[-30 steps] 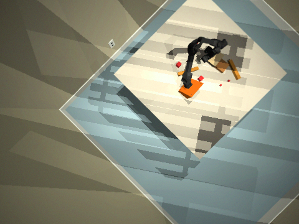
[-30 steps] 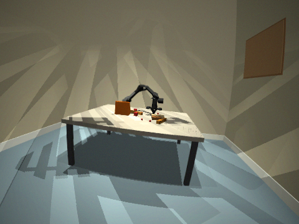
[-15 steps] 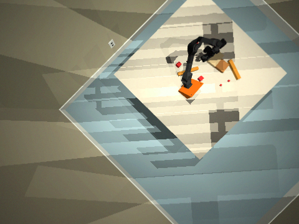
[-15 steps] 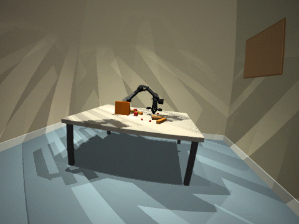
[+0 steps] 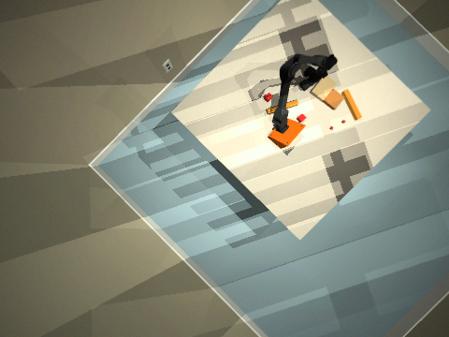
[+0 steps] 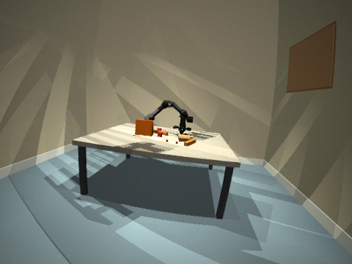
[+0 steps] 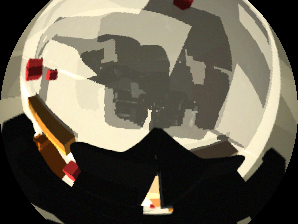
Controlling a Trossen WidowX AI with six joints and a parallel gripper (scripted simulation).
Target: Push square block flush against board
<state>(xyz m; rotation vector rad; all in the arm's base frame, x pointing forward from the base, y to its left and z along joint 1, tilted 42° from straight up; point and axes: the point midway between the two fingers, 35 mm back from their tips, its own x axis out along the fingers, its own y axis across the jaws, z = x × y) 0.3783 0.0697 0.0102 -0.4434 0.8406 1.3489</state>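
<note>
Right now the pale tan slab is 40 mm ahead of my gripper tip, 90 mm to the right of it and 10 mm above it. Round my gripper tip: orange square block 30 mm ahead, 200 mm to the right, 10 mm above.
</note>
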